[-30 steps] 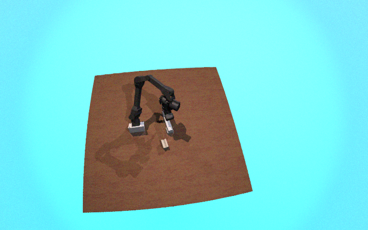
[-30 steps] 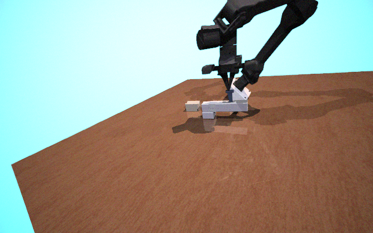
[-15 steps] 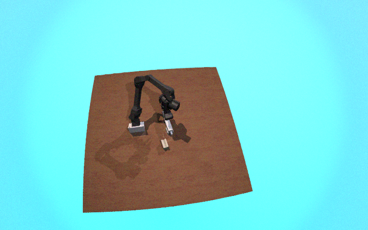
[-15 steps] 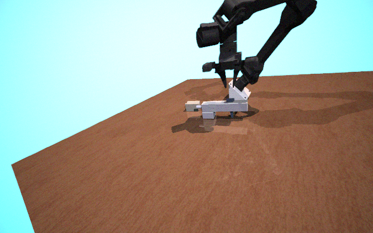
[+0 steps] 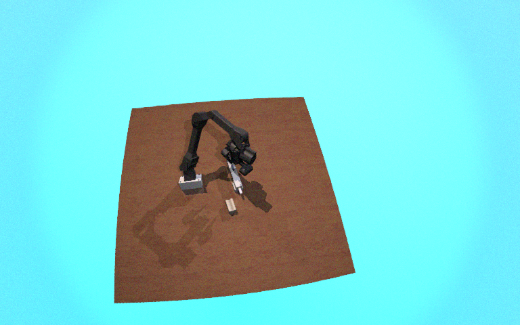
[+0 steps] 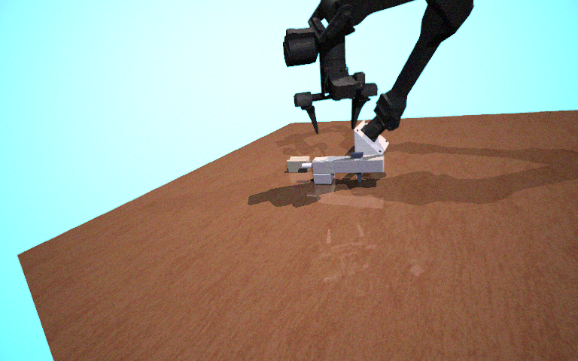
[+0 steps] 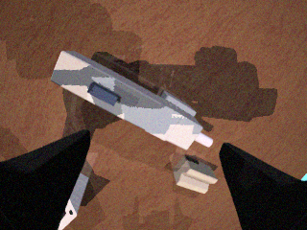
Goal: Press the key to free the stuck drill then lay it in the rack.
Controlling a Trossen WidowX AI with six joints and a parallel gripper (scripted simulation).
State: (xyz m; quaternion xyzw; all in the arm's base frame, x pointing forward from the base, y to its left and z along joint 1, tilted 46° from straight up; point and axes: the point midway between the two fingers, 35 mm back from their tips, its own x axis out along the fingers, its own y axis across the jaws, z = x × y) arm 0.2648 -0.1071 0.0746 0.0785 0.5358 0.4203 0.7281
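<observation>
My gripper tip is now 100 mm above the drill and 40 mm to the left of it. Also, from my gripper tip: small dark-blue key (100 mm below, 50 mm to the left, 20 mm behind); then small beige rack (160 mm to the right, 130 mm below, 60 mm behind); then grey-white housing (100 mm below, 10 mm to the left, 10 mm behind).
</observation>
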